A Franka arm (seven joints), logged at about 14 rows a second.
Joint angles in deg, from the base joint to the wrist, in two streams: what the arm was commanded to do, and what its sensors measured. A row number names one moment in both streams.
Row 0, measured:
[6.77, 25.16, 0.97, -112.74, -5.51, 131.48, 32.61]
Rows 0 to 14, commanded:
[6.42, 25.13, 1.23, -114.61, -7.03, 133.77, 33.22]
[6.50, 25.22, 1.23, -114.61, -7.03, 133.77, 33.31]
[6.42, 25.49, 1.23, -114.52, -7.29, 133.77, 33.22]
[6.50, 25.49, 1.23, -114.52, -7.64, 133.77, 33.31]
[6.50, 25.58, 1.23, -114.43, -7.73, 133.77, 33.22]
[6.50, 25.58, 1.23, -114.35, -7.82, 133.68, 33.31]
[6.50, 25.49, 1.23, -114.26, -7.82, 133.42, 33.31]
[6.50, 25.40, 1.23, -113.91, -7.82, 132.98, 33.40]
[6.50, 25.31, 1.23, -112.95, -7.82, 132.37, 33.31]
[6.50, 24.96, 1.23, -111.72, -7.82, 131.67, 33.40]
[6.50, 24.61, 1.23, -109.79, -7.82, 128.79, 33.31]
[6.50, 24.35, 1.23, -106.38, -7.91, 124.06, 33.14]
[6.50, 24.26, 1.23, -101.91, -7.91, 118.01, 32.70]
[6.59, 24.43, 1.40, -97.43, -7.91, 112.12, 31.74]
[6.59, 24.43, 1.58, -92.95, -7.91, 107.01, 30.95]
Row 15, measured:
[6.78, 25.18, 1.09, -101.59, -7.37, 117.34, 32.32]
